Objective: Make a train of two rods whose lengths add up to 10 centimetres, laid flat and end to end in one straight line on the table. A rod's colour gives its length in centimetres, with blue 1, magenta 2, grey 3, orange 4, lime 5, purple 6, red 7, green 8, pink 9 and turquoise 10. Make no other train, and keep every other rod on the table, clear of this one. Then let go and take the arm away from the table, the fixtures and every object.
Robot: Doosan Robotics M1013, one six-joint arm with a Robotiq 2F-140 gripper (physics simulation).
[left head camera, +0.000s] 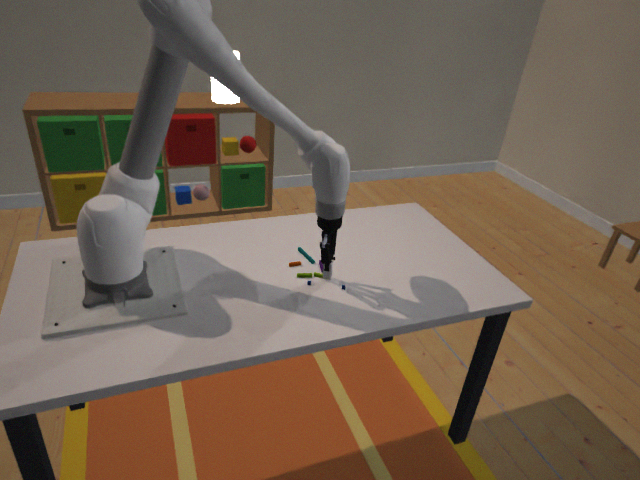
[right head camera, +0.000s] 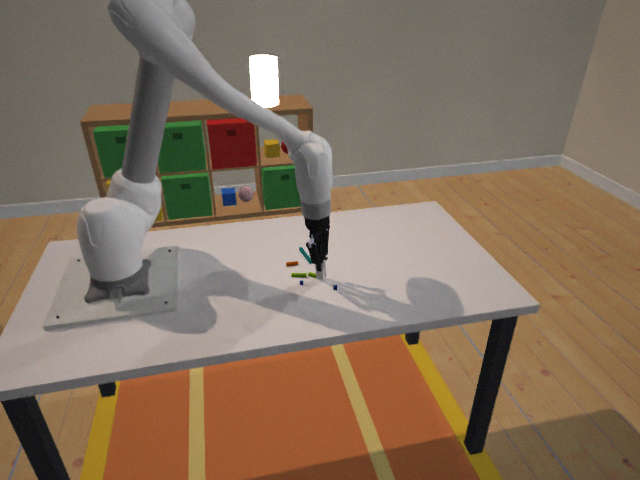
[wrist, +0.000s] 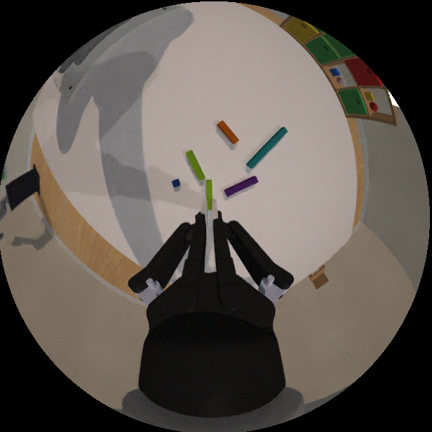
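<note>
My gripper is shut on one end of a lime rod, low at the table. A second lime rod lies flat. In the wrist view its near end is close to the held rod's far end, with the two at an angle; whether they touch I cannot tell. A purple rod lies beside the held rod, a small gap away. It does not show clearly in the right head view.
An orange rod and a turquoise rod lie farther back. A blue rod lies near the lime rods, another blue rod right of the gripper.
</note>
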